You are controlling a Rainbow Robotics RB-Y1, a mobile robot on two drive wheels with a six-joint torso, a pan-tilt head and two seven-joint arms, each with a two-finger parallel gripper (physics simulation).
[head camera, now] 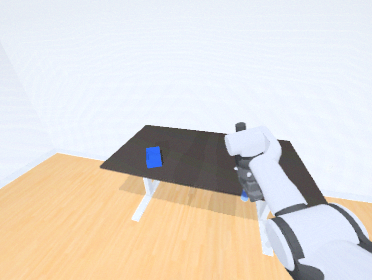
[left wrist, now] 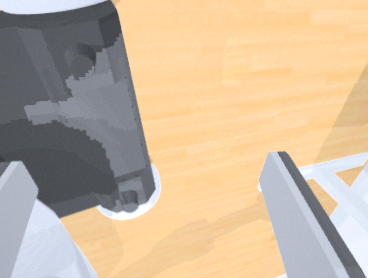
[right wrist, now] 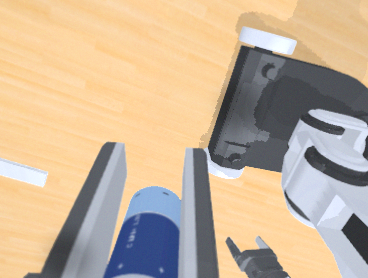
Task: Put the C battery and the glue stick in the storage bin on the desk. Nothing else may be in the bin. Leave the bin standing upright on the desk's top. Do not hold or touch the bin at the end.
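Frame: origin at the robot's base, x ahead, y left, z up, level; millimetres.
Seen in the pictures: left gripper, fingertip midpoint: (left wrist: 150,170) (right wrist: 242,238); right gripper, fingertip midpoint: (head camera: 251,197) (right wrist: 155,160).
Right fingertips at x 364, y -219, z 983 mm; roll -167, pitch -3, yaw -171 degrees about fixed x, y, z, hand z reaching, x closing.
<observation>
Pixels of each thing's top centre, then the offset from my right fingertips to it. Level surfaces: height alone.
- small blue box at its top centre: (head camera: 153,153) dz -187, dx +513, dy +547 mm
- dark desk top at its surface level: dz -262 mm
- C battery at its top centre: (head camera: 247,189) dz +49, dx -3, dy +27 mm
- wooden floor at its surface level: dz -983 mm
A small blue box (head camera: 153,157), which looks like the storage bin, is on the dark desk top (head camera: 192,150) at the left in the head view; its inside cannot be made out. My right gripper (right wrist: 155,160) is shut on the C battery (right wrist: 147,240) (head camera: 244,195), dark blue with a light blue end. In the head view the battery shows below the gripper, at the desk's front edge in the picture. My left gripper (left wrist: 150,170) (right wrist: 242,238) is open and empty, over the floor. The glue stick does not show in any view.
White desk legs (head camera: 145,202) stand on the wooden floor (head camera: 75,215). A pale wall (head camera: 175,60) rises behind the desk. My right arm (head camera: 280,180) covers part of the desk's right side. My dark wheeled base (left wrist: 75,150) (right wrist: 240,110) is below the grippers.
</observation>
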